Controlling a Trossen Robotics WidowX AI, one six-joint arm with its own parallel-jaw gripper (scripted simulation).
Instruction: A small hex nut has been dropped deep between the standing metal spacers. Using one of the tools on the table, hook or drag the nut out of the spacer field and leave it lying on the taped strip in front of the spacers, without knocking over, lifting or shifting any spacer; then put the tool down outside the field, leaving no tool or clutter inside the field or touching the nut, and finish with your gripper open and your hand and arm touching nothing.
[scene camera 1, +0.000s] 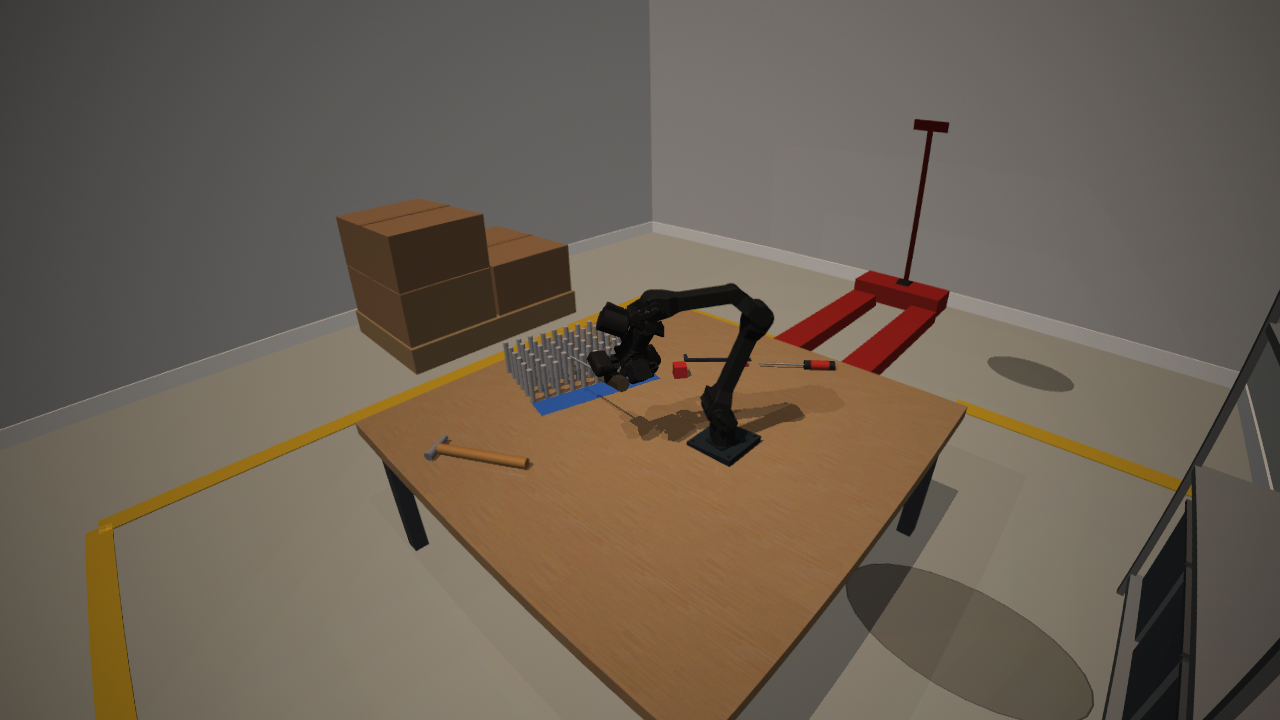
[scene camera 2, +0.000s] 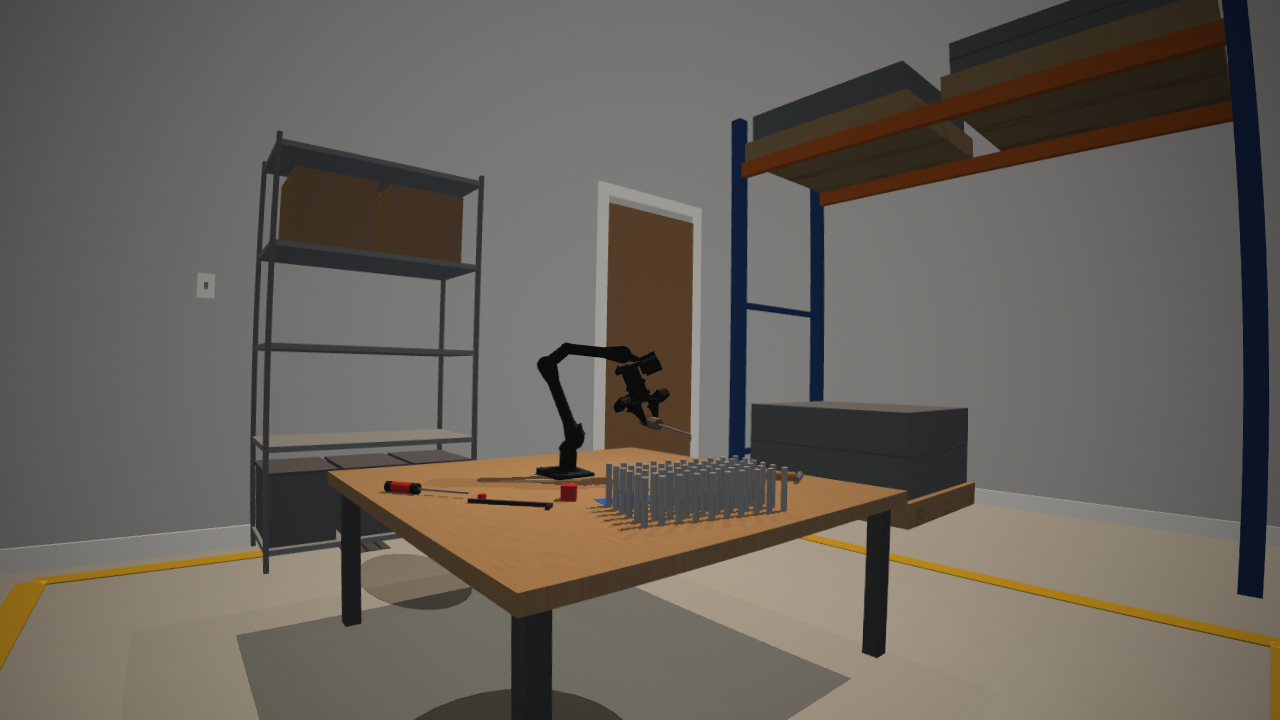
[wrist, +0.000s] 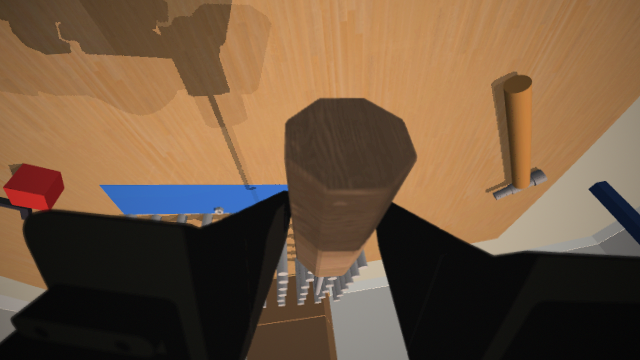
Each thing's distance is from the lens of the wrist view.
my gripper (wrist: 334, 204): 11 cm
wooden-handled hammer (wrist: 518, 89): 36 cm
red cube (wrist: 36, 187): 45 cm
blue taped strip (wrist: 136, 199): 46 cm
The marked spots on the wooden-handled hammer and the blue taped strip are 54 cm apart.
